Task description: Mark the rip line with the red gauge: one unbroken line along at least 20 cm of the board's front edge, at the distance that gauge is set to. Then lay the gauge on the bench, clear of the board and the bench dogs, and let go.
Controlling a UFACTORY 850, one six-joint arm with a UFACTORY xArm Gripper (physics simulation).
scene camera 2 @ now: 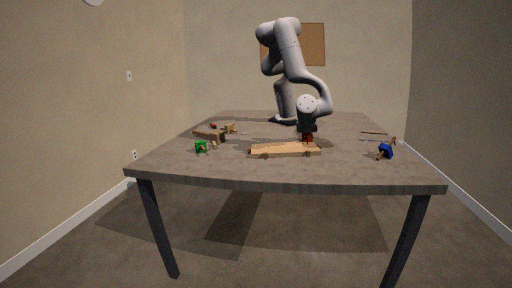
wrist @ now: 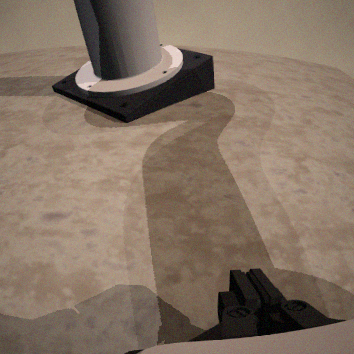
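Note:
The red gauge [scene camera 2: 307, 136] shows in the scene view as a small red shape directly below my gripper, at the board's long edge on the arm's side. Whether it touches the board cannot be made out. My gripper [scene camera 2: 307, 131] [wrist: 242, 293] points down there; in the wrist view its black fingers are together with nothing seen between them. The pale wooden board [scene camera 2: 285, 149] lies flat on the bench [scene camera 2: 225, 167], with small brown bench dogs [scene camera 2: 265, 156] [scene camera 2: 308, 154] along its camera-side edge. No marked line can be made out on the board.
A green gauge [scene camera 2: 200, 146] and a wooden mallet [scene camera 2: 218, 136] lie left of the board, with a wooden block [scene camera 2: 229, 128] and a small red item [scene camera 2: 213, 125] behind. A blue gauge [scene camera 2: 385, 150] and a thin stick [scene camera 2: 374, 133] lie at the right. The arm's base [wrist: 200, 75] stands behind.

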